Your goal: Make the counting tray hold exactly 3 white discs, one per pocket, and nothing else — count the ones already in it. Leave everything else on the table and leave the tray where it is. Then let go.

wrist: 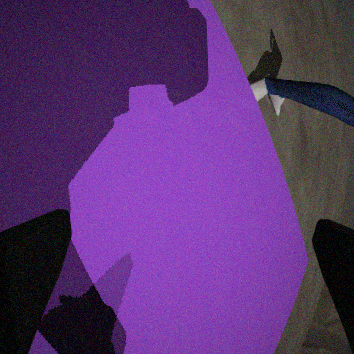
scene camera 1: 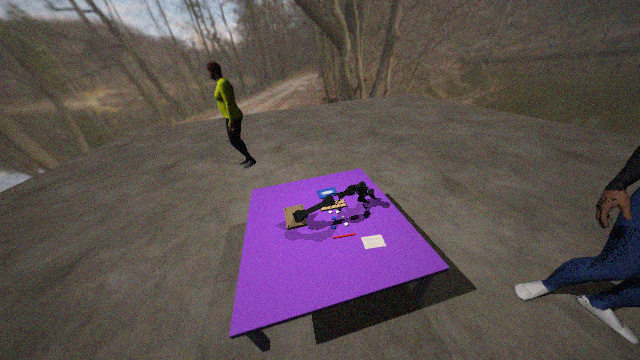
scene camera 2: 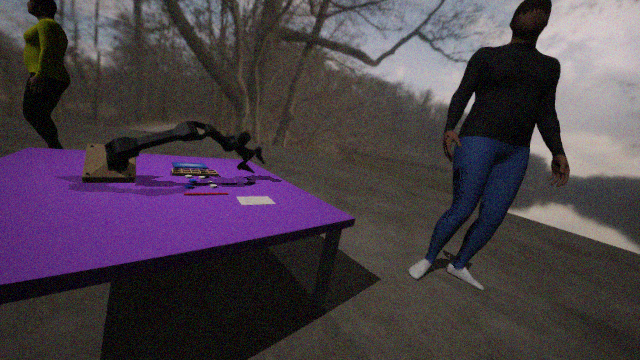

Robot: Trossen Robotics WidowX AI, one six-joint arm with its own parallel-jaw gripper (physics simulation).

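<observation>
The wooden counting tray stands on the purple table beside the arm. The arm crosses over part of it in the scene camera 1 view, and its pockets are too small to tell what they hold. White discs lie on the table in front of the tray, two of them close to its near side. Blue discs lie among them. My gripper is open and empty, raised above the table beyond the tray, near the table's far right edge.
A blue object with a white patch lies behind the tray. A red stick and a white sheet lie in front of the discs. Two people stand off the table.
</observation>
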